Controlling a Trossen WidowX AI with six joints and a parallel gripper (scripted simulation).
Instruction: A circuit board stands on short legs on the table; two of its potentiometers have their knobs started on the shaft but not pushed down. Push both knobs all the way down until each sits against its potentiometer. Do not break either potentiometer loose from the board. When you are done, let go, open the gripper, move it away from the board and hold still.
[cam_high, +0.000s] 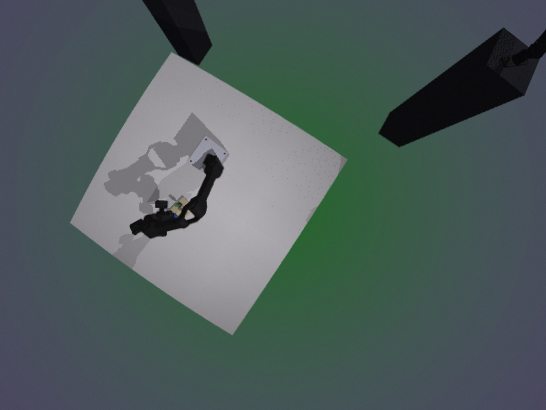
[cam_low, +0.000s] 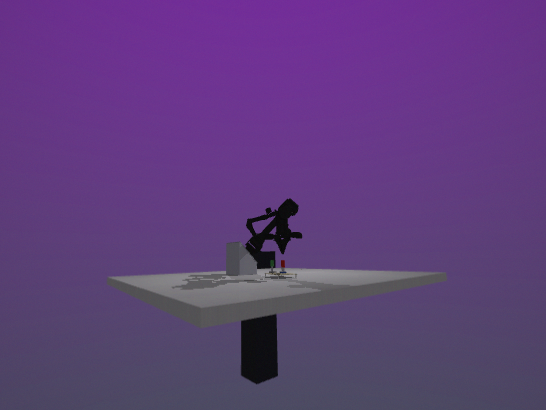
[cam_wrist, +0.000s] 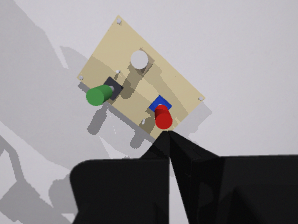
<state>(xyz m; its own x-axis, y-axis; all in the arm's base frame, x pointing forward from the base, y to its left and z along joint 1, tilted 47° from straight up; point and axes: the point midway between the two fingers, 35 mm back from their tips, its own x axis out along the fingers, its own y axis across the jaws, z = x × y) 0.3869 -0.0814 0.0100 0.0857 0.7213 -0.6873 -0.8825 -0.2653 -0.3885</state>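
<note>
Now: gripper tip 50 mm above the red knob. The rest, counted from my gripper tip: white knob 50 mm behind, 40 mm to the left, 60 mm below.
</note>
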